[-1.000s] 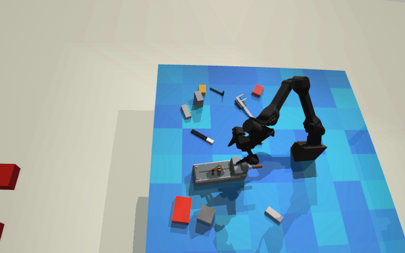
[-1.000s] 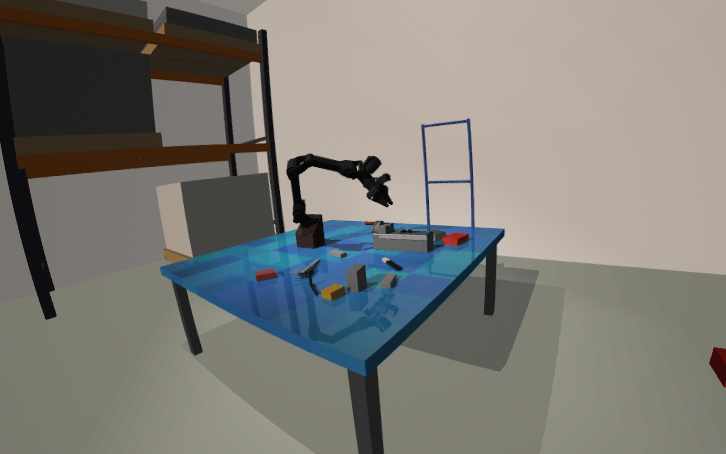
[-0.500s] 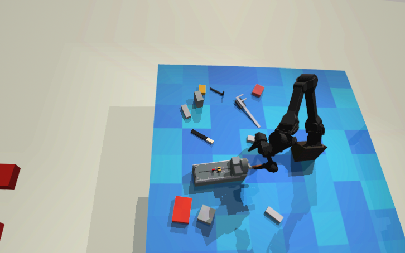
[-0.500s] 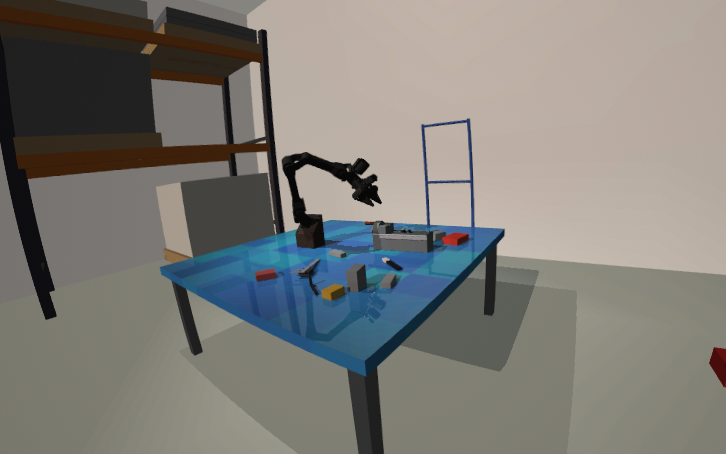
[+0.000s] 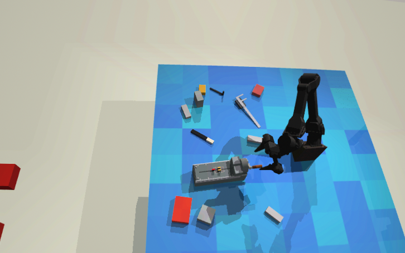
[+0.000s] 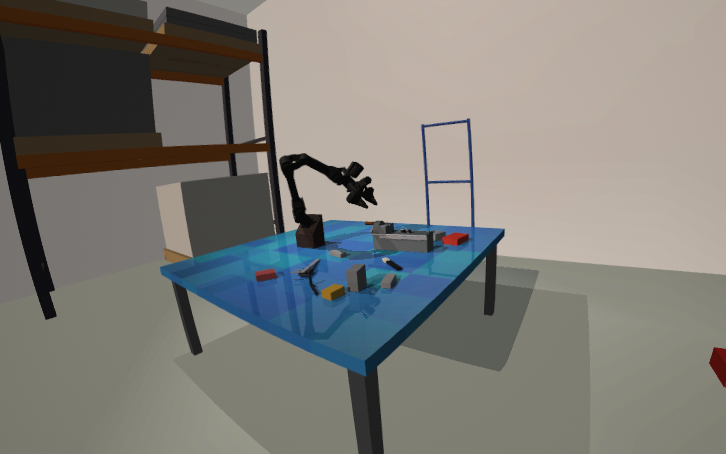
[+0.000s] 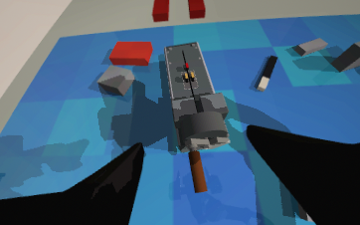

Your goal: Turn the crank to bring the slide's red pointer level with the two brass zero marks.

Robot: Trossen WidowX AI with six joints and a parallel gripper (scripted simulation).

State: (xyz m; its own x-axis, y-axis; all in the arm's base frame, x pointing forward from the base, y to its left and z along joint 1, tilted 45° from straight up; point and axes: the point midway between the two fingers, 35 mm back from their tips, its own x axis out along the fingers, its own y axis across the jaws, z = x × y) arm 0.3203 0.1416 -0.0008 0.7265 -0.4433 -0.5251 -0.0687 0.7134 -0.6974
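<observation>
My gripper tip is now 8 cm above the brown crank handle and 2 cm past it. From my gripper tip the other things lie so: red block: 55 cm to the right, 18 cm below, 15 cm behind; then red pointer: 19 cm ahead, 11 cm below, 1 cm to the right; then black key: 54 cm to the right, 18 cm below, 9 cm ahead.
</observation>
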